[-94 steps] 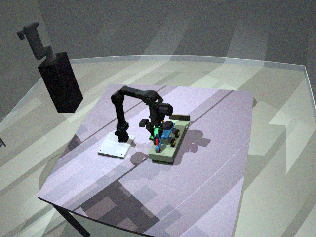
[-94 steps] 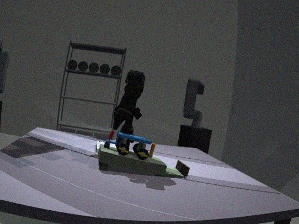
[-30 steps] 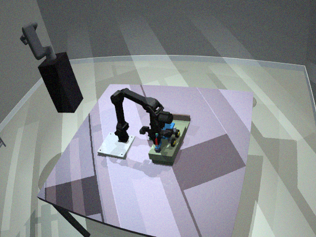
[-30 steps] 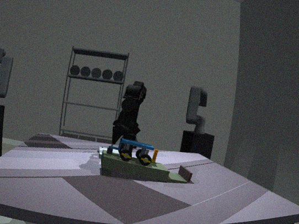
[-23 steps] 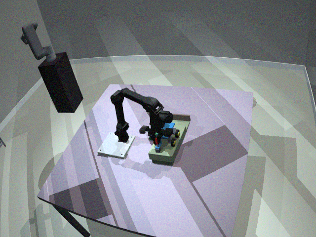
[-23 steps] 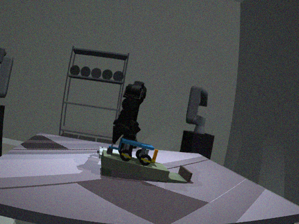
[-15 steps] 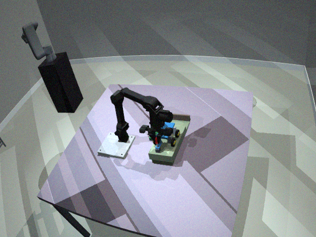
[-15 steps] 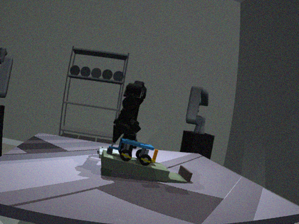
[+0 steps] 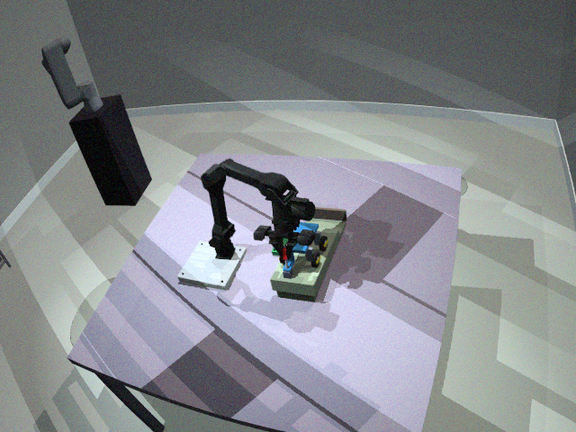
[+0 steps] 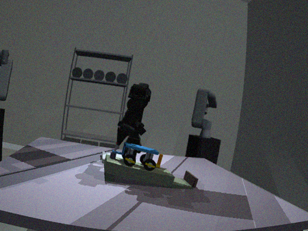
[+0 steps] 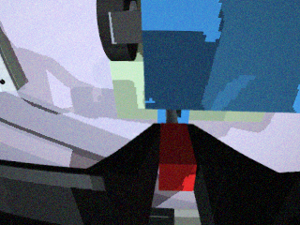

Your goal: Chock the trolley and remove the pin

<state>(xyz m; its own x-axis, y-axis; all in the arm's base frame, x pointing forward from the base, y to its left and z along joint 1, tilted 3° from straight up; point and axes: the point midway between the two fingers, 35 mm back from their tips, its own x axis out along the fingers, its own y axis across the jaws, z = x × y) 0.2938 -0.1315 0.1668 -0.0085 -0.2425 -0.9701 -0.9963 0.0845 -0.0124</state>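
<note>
Now: gripper tip 8 cm past the green tray, 21 cm to the right of it and 16 cm above it. From my gripper tip the other things lie so: stop pin: right at my gripper tip; blue trolley: 3 cm ahead, 9 cm to the left, 4 cm below; ramp: 3 cm ahead, 10 cm to the left, 10 cm below.
</note>
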